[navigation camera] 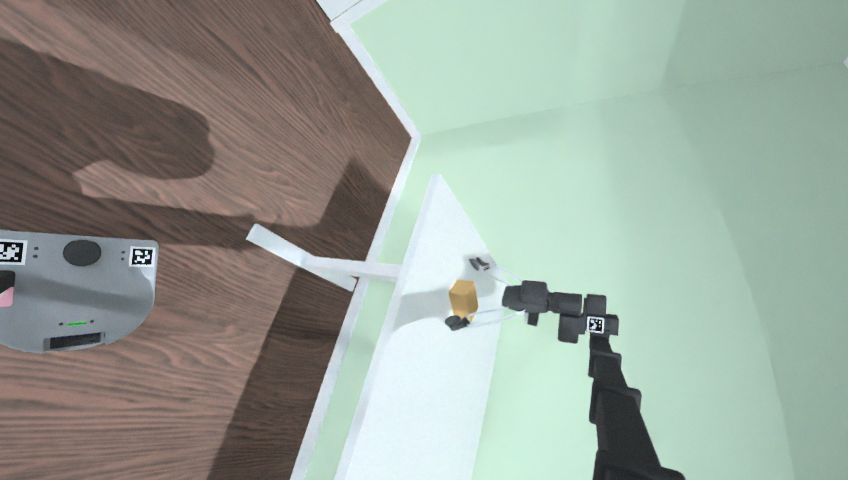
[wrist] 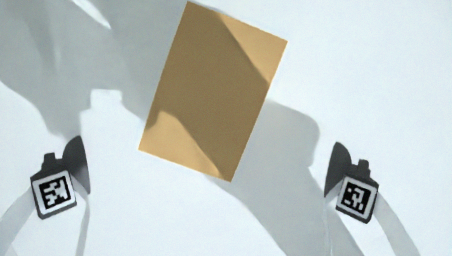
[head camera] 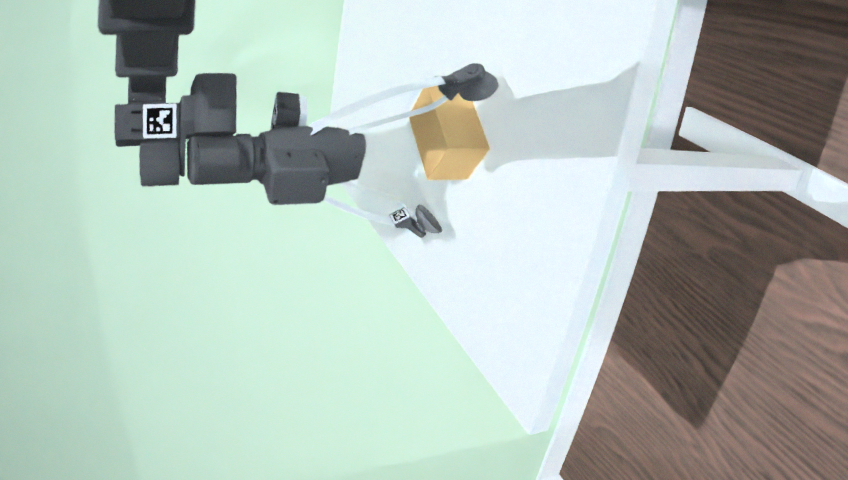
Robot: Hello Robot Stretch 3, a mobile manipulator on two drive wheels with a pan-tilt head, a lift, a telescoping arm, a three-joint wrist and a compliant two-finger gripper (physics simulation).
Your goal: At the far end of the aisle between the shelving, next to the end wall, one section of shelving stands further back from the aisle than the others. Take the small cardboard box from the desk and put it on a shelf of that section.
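Places are measured from the robot's base along level axes (x ahead, y left, z up), in centimetres.
Where they show: gripper, fingertip midpoint: (navigation camera: 458,290) (wrist: 209,160) (head camera: 466,156); robot's base, link origin: (navigation camera: 83,251).
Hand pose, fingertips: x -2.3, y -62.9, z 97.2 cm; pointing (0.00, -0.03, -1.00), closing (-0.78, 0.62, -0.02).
Things, the pixels of their centre, and the offset from my fingertips. "*": a spot on its surface instead. Level surfaces: height alone.
- small cardboard box, body centre: (wrist: 211,93) (head camera: 447,131) (navigation camera: 464,300) dx -3.0, dy -3.7, dz +0.3 cm
- white desk, surface height: dz -2.2 cm
- white desk leg with a foot, surface spot: (head camera: 714,169) * dx +0.3, dy -16.1, dz -62.0 cm
- dark wood floor, surface height: dz -97.2 cm
The small cardboard box (head camera: 458,127) (navigation camera: 462,299) (wrist: 210,90) rests on the white desk (head camera: 505,297) (navigation camera: 434,386) (wrist: 390,75). My gripper (head camera: 450,151) (navigation camera: 468,292) (wrist: 209,160) is wide open and holds nothing. In the wrist view the box is turned at a slant and lies mostly beyond the fingertips; its lower end reaches between them sideways, with space to both pads, more on the right. In the head camera view one finger overlaps the box's upper end; the other is apart from it. The shelving section does not show.
A white desk leg with a foot (head camera: 714,169) (navigation camera: 333,266) stands on the dark wood floor (head camera: 684,380) (navigation camera: 267,148). My grey base (navigation camera: 113,291) is at the left in the navigation view. Pale green walls (head camera: 238,356) (navigation camera: 654,178) run behind the desk and arm.
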